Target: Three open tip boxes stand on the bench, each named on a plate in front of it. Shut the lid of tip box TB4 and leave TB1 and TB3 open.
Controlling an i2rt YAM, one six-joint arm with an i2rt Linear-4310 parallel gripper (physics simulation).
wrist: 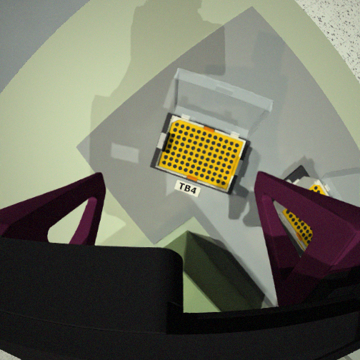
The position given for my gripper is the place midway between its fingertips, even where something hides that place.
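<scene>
A clear lid (210, 101), a grey mat (303, 128) and my gripper (179, 180) are visible.
</scene>
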